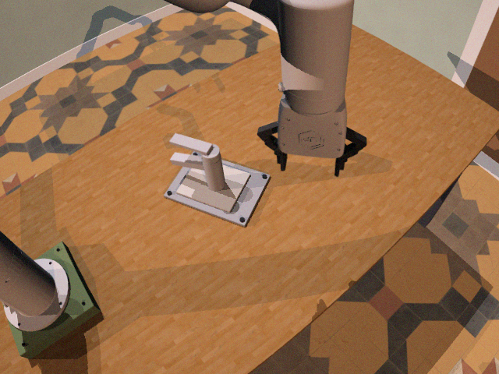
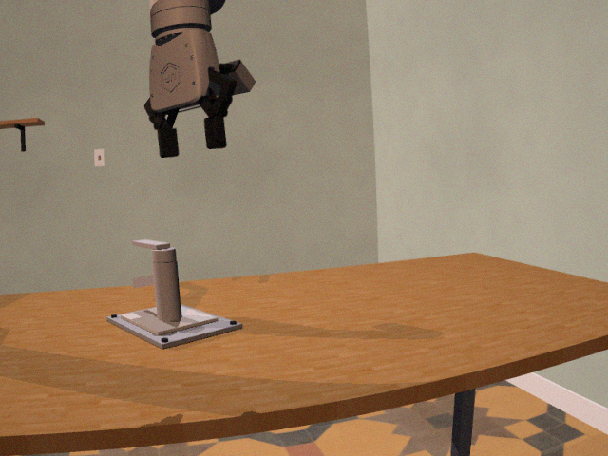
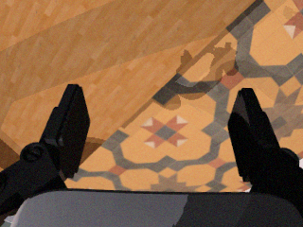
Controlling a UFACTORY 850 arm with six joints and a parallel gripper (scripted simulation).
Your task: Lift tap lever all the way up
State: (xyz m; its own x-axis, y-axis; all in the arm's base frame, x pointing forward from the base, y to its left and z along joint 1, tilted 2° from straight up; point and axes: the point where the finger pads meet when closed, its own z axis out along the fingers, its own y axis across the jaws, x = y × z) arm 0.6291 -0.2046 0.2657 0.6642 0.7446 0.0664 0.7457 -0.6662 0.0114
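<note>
Right now the lever is 10 cm behind my hand, 29 cm to the left of it and 18 cm below it. Also, from my hand: base plate 8 cm behind, 27 cm to the left, 31 cm below.
</note>
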